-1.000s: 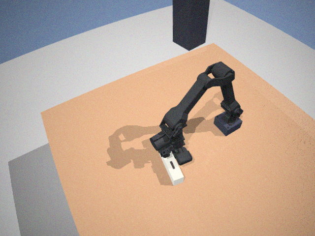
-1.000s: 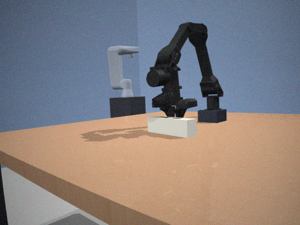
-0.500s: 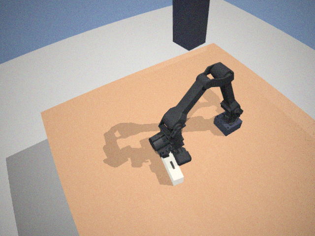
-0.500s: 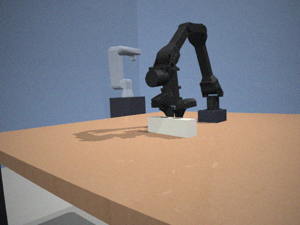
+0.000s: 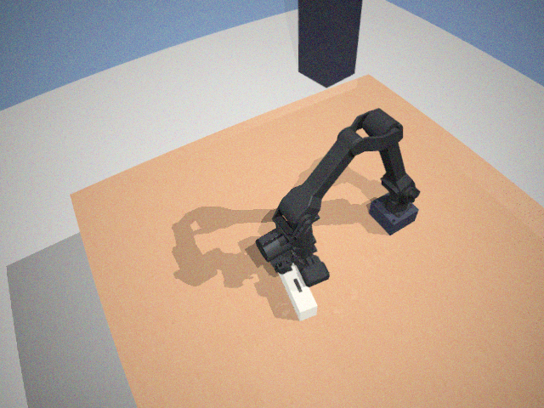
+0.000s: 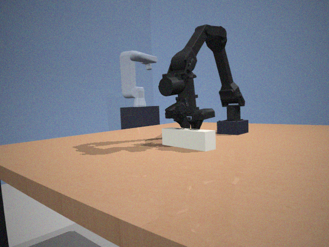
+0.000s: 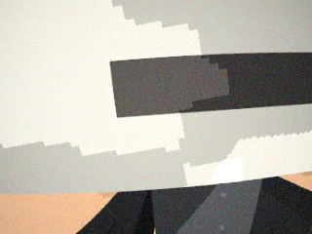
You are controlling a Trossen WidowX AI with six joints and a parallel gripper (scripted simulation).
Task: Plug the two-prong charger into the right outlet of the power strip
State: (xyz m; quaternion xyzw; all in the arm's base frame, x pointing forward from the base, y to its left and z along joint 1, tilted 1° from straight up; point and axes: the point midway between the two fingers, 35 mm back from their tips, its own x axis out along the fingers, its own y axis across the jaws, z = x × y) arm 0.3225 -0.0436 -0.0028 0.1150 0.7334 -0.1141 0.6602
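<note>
Now: gripper tip 2 cm short of the two-prong charger, 1 cm to the left of it and 1 cm below it.
</note>
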